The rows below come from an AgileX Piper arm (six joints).
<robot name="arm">
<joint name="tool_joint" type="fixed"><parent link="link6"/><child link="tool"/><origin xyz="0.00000 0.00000 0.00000" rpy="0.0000 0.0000 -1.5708"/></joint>
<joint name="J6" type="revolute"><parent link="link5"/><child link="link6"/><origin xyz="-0.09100 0.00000 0.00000" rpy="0.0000 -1.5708 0.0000"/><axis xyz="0 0 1"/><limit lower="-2.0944" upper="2.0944"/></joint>
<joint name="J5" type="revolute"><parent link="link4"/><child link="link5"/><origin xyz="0.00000 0.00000 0.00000" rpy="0.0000 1.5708 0.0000"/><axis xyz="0 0 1"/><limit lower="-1.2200" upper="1.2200"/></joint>
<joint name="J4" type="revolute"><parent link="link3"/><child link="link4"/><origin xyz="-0.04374 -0.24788 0.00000" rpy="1.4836 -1.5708 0.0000"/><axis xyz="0 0 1"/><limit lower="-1.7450" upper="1.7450"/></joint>
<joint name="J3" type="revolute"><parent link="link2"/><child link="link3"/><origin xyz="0.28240 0.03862 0.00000" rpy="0.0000 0.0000 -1.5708"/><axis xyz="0 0 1"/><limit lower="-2.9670" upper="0.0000"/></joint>
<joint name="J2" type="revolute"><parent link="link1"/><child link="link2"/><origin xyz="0.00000 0.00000 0.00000" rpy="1.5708 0.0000 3.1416"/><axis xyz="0 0 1"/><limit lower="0.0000" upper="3.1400"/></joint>
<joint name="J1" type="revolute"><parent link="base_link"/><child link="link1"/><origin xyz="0.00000 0.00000 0.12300" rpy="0.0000 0.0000 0.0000"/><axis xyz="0 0 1"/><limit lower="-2.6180" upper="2.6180"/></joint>
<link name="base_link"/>
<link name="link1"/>
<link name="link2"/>
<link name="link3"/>
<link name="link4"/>
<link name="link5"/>
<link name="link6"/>
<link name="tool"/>
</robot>
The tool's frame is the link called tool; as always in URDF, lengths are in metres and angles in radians.
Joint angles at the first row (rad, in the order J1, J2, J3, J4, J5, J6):
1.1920, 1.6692, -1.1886, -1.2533, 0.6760, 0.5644
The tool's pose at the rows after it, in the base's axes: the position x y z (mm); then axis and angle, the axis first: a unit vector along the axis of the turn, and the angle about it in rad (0 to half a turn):
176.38 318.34 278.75 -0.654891 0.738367 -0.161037 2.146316
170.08 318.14 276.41 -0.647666 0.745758 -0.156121 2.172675
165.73 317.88 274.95 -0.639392 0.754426 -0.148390 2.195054
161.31 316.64 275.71 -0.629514 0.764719 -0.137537 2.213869
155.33 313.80 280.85 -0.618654 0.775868 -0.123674 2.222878
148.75 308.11 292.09 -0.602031 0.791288 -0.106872 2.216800
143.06 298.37 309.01 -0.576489 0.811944 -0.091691 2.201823
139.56 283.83 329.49 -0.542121 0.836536 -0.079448 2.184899
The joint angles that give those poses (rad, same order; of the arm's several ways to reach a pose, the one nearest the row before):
1.2173, 1.6611, -1.1791, -1.2097, 0.7064, 0.5589
1.2354, 1.6586, -1.1752, -1.1692, 0.7307, 0.5543
1.2467, 1.6564, -1.1746, -1.1301, 0.7463, 0.5520
1.2565, 1.6480, -1.1747, -1.0877, 0.7598, 0.5498
1.2693, 1.6268, -1.1747, -1.0465, 0.7755, 0.5491
1.2831, 1.5897, -1.1768, -1.0109, 0.7982, 0.5583
1.2941, 1.5392, -1.1848, -0.9788, 0.8377, 0.5728
1.2966, 1.4790, -1.1980, -0.9481, 0.8914, 0.5864

